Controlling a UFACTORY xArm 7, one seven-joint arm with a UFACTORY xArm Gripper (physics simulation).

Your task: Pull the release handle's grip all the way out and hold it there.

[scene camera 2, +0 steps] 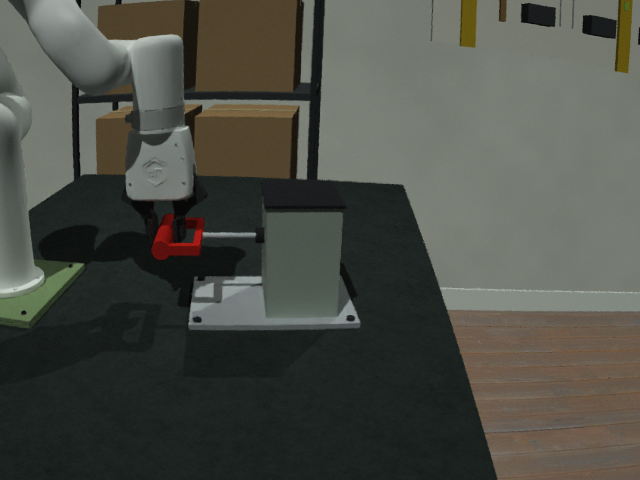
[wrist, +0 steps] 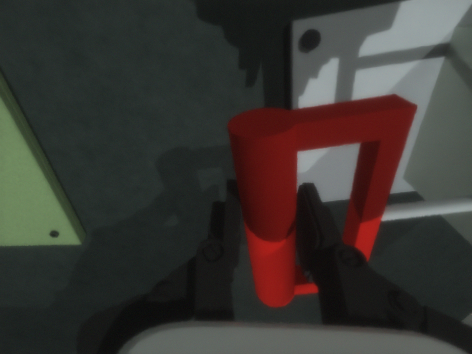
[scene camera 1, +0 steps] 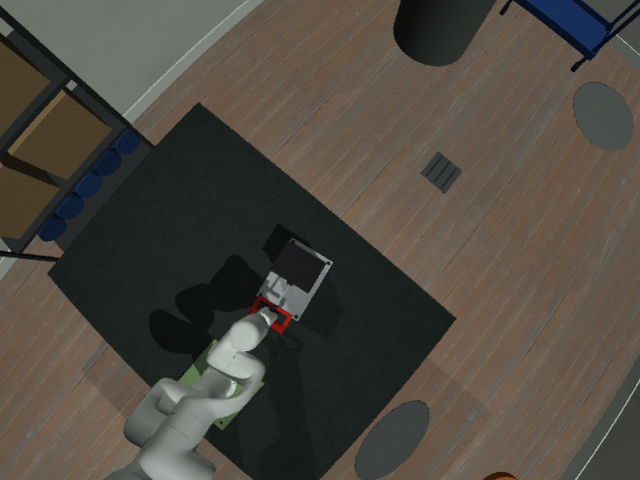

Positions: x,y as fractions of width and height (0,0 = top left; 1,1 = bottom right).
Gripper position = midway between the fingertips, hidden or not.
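Observation:
My gripper (scene camera 2: 0.26,0.51), visible. Base plate (scene camera 1: 0.46,0.63), visible. Wrist view too: the plate (wrist: 0.71,0.17).

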